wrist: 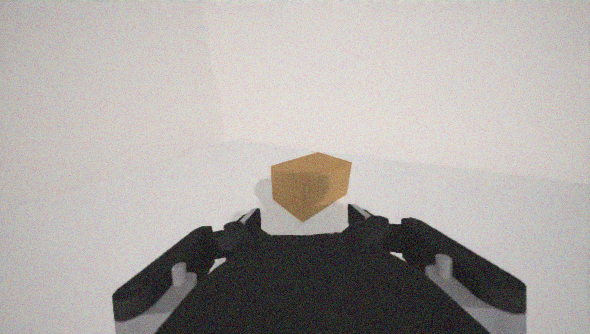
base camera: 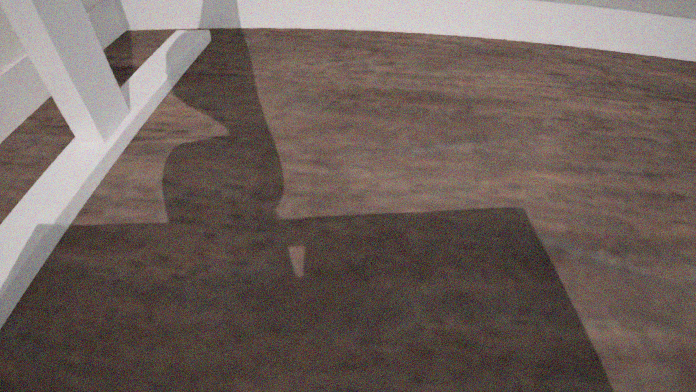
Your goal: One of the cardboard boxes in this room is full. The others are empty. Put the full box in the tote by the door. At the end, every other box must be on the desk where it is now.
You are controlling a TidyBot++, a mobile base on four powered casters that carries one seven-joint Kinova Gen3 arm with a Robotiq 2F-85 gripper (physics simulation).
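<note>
A closed orange-brown cardboard box sits on the white desk top in the wrist view, with one corner turned toward me. My gripper is open, with its two fingertips apart on either side of the box's near lower corner. The box is beyond the fingertips, and no thing is held between them. A shadow falls on the box's near face. Whether the box is full cannot be seen. The tote and the other boxes do not show in either view.
White walls meet in a corner behind the box. In the base view, a white desk leg and foot bar stand at the left on the brown wood floor. A white baseboard runs along the back. A large dark shadow covers the near floor.
</note>
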